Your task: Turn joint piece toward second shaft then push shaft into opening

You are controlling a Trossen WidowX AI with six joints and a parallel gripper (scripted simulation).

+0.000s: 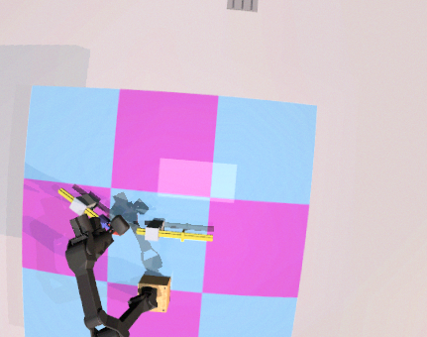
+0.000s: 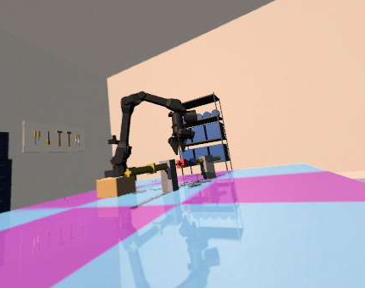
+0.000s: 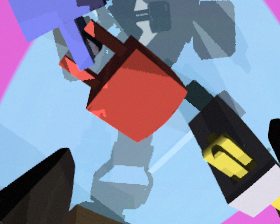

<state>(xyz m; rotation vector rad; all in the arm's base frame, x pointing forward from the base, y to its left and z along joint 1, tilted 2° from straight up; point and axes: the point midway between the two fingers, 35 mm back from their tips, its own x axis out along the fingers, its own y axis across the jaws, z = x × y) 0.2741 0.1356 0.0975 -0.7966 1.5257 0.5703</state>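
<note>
My gripper tip is now 50 mm above the red joint piece and 20 mm to the right of it.
</note>
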